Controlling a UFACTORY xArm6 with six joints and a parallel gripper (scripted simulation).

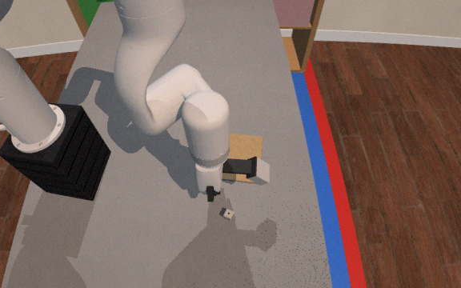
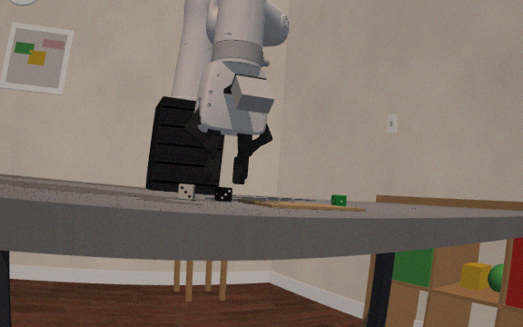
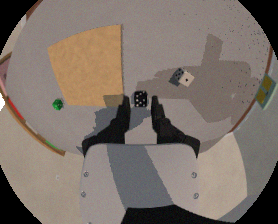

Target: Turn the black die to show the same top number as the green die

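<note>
Right now the black die is 4 cm below my hand and 1 cm behind it. Round my hand: tan mat 9 cm to the left, 5 cm ahead, 4 cm below; then green die 21 cm to the left, 4 cm below, 1 cm ahead; then white die 7 cm to the right, 4 cm below, 3 cm ahead.
</note>
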